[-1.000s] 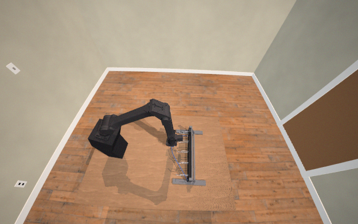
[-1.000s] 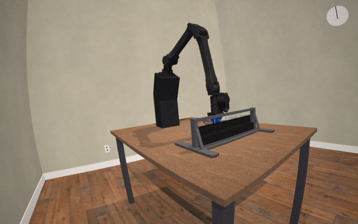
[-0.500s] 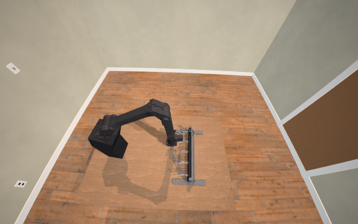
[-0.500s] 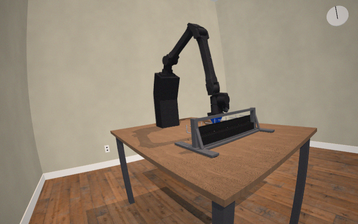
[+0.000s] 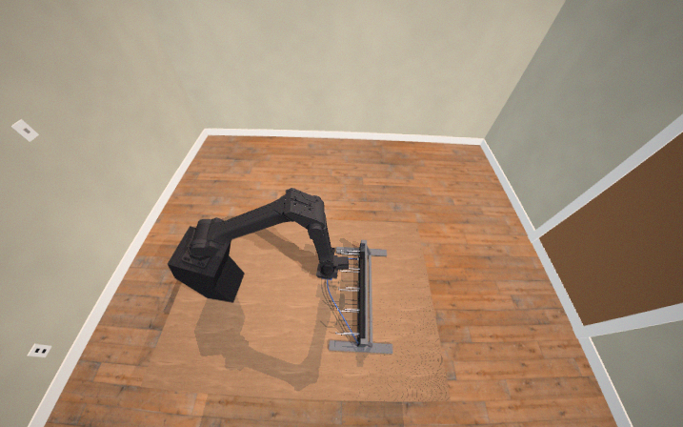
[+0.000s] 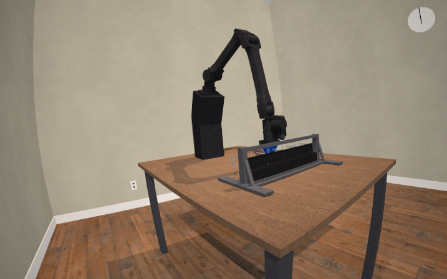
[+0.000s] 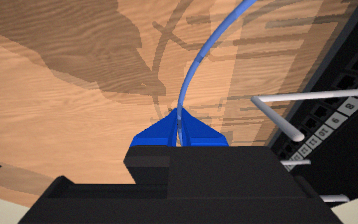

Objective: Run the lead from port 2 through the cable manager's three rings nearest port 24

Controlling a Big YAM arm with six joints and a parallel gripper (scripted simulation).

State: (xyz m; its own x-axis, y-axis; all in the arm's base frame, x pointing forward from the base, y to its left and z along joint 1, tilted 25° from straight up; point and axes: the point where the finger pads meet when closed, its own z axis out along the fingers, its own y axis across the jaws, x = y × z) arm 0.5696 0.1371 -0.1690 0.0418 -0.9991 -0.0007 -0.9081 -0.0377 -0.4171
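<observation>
The grey rack lies 19 cm ahead of my hand, 5 cm to the right of it and 3 cm above it.
</observation>
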